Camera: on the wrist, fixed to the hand. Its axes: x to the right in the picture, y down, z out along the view.
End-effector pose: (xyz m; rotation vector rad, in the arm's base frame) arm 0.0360 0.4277 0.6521 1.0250 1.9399 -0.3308
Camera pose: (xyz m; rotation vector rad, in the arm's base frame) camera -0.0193 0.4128 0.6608 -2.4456 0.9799 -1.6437
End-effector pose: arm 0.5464 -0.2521 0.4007 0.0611 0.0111 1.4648
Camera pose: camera 0.5950 -0.2568 0.3695 0.3123 -0.2497 -1.6635
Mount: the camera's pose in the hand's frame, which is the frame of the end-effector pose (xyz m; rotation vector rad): -0.0004 -0.0503 -0.0288 -0.0445 0.6214 3.0792
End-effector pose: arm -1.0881 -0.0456 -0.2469 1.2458 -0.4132 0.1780
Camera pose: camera -1.0648 -0.0343 -0.2988 0.6625 1.2665 -2.7191
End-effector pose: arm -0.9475 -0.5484 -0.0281 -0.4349 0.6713 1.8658
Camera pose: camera -0.9011 -0.5525 -0.0626 -0.2412 -0.5778 -1.0317
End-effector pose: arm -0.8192 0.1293 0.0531 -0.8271 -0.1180 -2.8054
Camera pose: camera -0.8454 0.1744 0.0279 0.3016 0.6332 0.0996
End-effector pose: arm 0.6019 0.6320 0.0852 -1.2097 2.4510 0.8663
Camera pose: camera 0.6424 0.5906 0.0882 -1.8868 -1.0612 -0.1554
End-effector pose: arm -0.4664 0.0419 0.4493 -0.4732 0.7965 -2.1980
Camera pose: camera -0.5079 0.0805 0.4616 1.0138 0.5755 0.7139
